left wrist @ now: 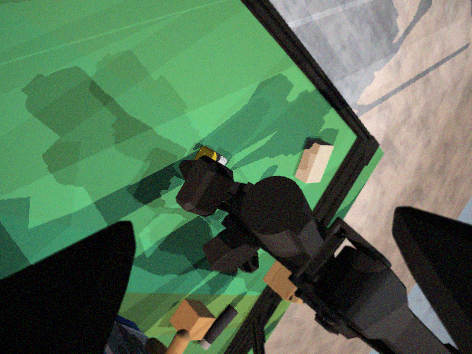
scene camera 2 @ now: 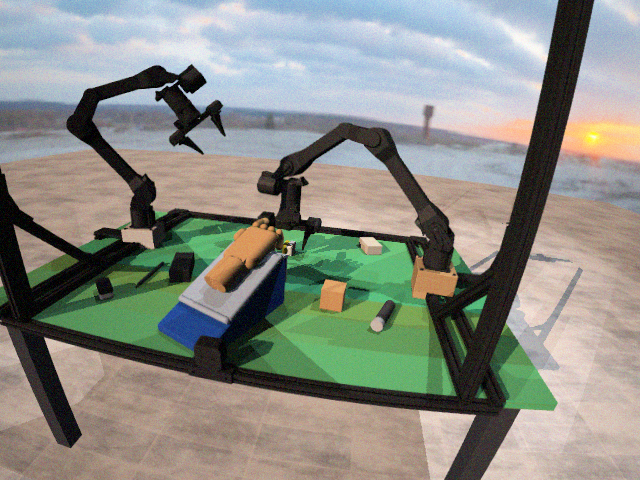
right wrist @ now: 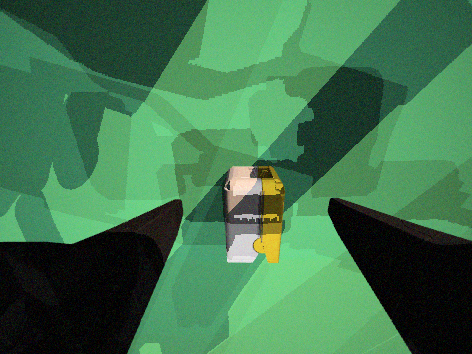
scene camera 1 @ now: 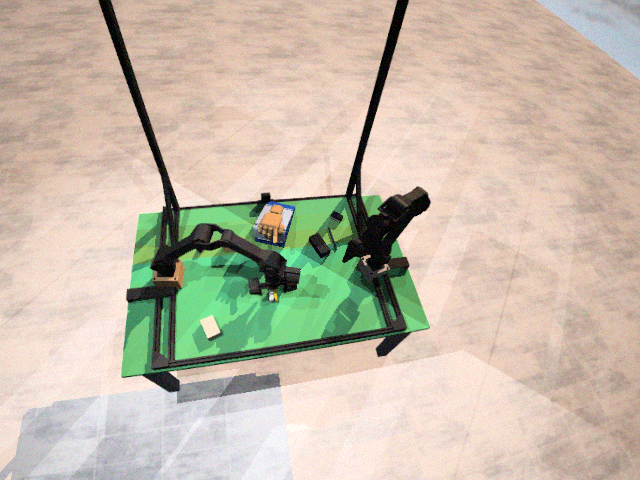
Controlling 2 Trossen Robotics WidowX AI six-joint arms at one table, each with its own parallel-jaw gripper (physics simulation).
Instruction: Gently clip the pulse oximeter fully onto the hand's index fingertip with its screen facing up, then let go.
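Pixels of known places: left gripper, fingertip midpoint: point(left wrist: 264, 227) point(scene camera 2: 214, 145) point(scene camera 1: 346, 259); right gripper, fingertip midpoint: point(scene camera 2: 288, 247) point(right wrist: 255, 205) point(scene camera 1: 272, 293); left arm's base, origin of the base link: point(scene camera 2: 143, 225) point(scene camera 1: 375, 263); right arm's base, origin of the base link: point(left wrist: 307, 285) point(scene camera 2: 436, 265) point(scene camera 1: 166, 269).
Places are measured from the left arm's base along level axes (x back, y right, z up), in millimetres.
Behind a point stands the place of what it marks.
The pulse oximeter point(scene camera 1: 272, 296) @(y 19, x -471, z -27 mm) point(scene camera 2: 289, 248) @(y 60, x -466, z -33 mm) point(left wrist: 210, 155) @(y 7, x -455, z -33 mm) point(right wrist: 255, 215) @(y 39, x -463, z -28 mm) lies on its side on the green table, white half to the left and yellow half to the right in the right wrist view. Its screen cannot be made out. My right gripper point(right wrist: 255, 205) @(y 38, x -463, z -40 mm) point(scene camera 2: 286, 235) @(y 38, x -463, z -40 mm) is open and low over the oximeter, one finger to each side, not visibly touching it. The orange hand point(scene camera 1: 275, 217) @(y 320, x -353, z 82 mm) point(scene camera 2: 253, 245) @(y 330, x -383, z 85 mm) rests on a sloped blue and grey support point(scene camera 1: 290, 217) @(y 342, x -272, z 22 mm) point(scene camera 2: 206, 302) @(y 424, x -300, z 1 mm), its index finger point(scene camera 1: 275, 236) extended. My left gripper point(scene camera 2: 214, 144) @(y -55, x -222, z 248 mm) is open, raised high and empty.
A cream block point(scene camera 1: 210, 327) @(y -21, x -736, z -29 mm) point(scene camera 2: 370, 245) @(y 19, x -727, z -29 mm) point(left wrist: 314, 163) @(y -16, x -714, z -29 mm) lies near the table's edge. An orange cube point(scene camera 2: 332, 295) @(y 348, x -558, z -19 mm) point(left wrist: 192, 318) @(y 304, x -544, z -20 mm) and a dark cylinder point(scene camera 2: 383, 315) @(y 404, x -662, z -33 mm) lie beside the support. A black box point(scene camera 2: 181, 266) @(y 224, x -190, z -25 mm), a thin rod point(scene camera 2: 149, 274) @(y 225, x -104, z -52 mm) and a small dark block point(scene camera 2: 104, 288) @(y 343, x -46, z -29 mm) lie on its other side.
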